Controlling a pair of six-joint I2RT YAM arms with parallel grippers.
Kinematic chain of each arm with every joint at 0, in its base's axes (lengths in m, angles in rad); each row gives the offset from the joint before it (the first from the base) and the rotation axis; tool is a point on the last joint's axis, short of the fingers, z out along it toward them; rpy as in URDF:
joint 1: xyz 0 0 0.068 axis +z
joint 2: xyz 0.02 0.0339 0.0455 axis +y
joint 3: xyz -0.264 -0.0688 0 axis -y
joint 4: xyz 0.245 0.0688 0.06 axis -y
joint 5: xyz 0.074 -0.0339 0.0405 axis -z
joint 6: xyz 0.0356 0 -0.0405 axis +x
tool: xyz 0 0 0 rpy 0 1.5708 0
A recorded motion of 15 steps. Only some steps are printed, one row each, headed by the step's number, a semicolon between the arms.
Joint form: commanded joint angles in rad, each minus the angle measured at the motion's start. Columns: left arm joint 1, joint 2, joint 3, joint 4, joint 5, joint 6; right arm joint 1, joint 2, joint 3, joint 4, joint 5, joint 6.
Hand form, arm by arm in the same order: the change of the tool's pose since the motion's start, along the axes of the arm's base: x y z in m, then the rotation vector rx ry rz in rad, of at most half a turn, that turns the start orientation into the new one. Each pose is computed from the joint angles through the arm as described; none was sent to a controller.
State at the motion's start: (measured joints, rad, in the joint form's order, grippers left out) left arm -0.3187 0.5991 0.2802 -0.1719 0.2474 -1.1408; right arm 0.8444 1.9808 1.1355 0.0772 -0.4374 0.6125
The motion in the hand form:
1: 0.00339 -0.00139 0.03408 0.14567 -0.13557 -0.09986; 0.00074 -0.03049 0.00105 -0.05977 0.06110 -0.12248
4: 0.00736 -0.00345 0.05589 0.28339 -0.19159 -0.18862; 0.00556 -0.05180 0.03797 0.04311 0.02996 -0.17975
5: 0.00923 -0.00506 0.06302 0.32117 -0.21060 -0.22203; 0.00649 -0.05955 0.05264 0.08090 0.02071 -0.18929
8: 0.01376 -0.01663 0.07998 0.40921 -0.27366 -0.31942; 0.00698 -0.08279 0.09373 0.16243 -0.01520 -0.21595
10: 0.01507 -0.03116 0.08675 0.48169 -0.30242 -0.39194; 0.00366 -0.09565 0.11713 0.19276 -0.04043 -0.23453
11: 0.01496 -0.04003 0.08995 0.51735 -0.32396 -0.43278; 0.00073 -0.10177 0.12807 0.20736 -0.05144 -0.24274
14: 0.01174 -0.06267 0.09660 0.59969 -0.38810 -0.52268; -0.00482 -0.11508 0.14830 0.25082 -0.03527 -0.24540
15: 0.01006 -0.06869 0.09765 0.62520 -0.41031 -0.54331; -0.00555 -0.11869 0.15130 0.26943 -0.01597 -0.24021
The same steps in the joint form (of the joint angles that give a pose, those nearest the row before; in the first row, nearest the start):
1: -0.0004 0.0105 0.1249 -0.0840 0.0056 0.2129; -0.0497 -0.0721 -0.0761 -0.0572 0.0480 0.0598
4: -0.0048 0.0566 0.2320 -0.1795 0.0062 0.3893; -0.1009 -0.1990 -0.1139 -0.0340 0.0233 0.1002
5: -0.0099 0.0763 0.2670 -0.2036 0.0095 0.4417; -0.1197 -0.2458 -0.1195 -0.0373 0.0047 0.1102
8: -0.0704 0.1336 0.3487 -0.2344 -0.0098 0.5558; -0.1731 -0.3737 -0.1179 -0.0791 -0.0339 0.1230
10: -0.1549 0.1815 0.3958 -0.2550 -0.0651 0.6197; -0.1970 -0.4471 -0.1087 -0.1222 -0.0397 0.1262
11: -0.2048 0.2058 0.4178 -0.2593 -0.0952 0.6516; -0.2064 -0.4836 -0.1054 -0.1430 -0.0419 0.1296
14: -0.3315 0.2580 0.4622 -0.2573 -0.1777 0.7220; -0.2334 -0.5495 -0.0951 -0.1886 -0.0864 0.1569
15: -0.3666 0.2692 0.4696 -0.2522 -0.2052 0.7434; -0.2440 -0.5615 -0.0967 -0.1919 -0.1149 0.1734

